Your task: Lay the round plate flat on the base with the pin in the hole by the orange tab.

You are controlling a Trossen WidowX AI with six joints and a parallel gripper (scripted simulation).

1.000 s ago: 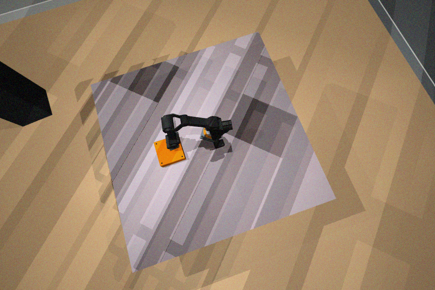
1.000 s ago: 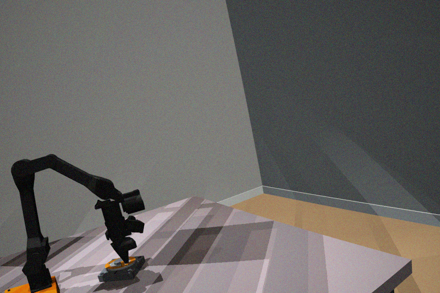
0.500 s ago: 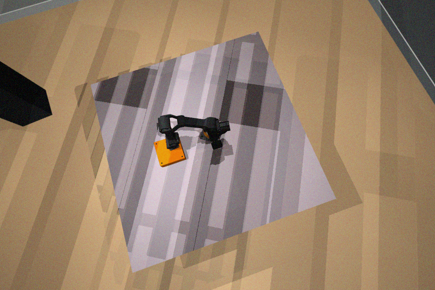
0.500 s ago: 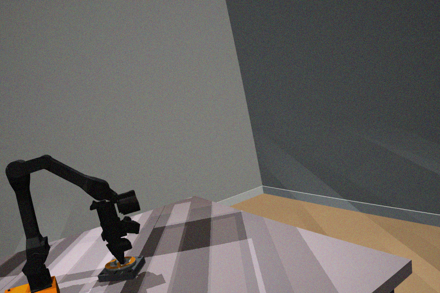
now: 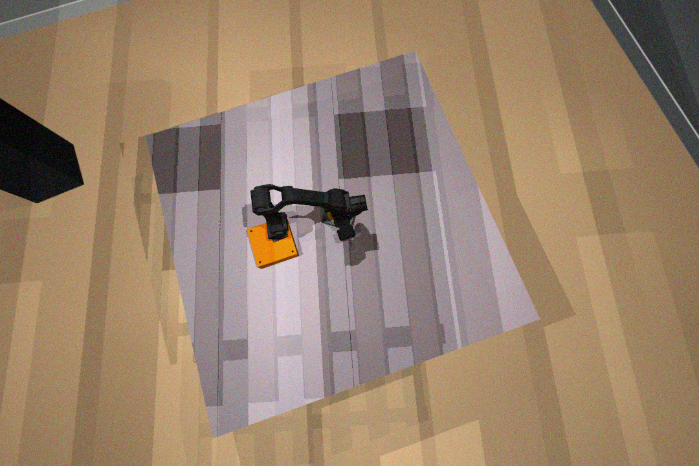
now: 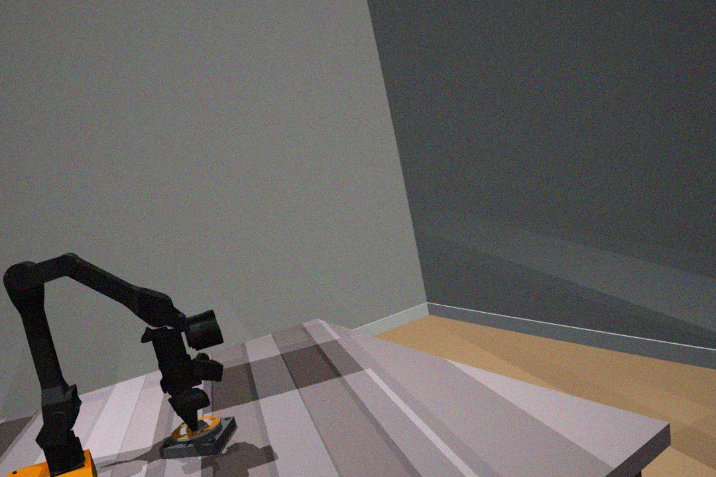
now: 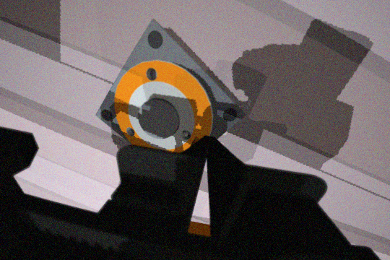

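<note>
Right now the round plate is 30 mm to the left of my gripper tip and 10 mm below it. From my gripper tip the other things lie so: square base (10 mm ahead, 50 mm to the left, 30 mm below).
</note>
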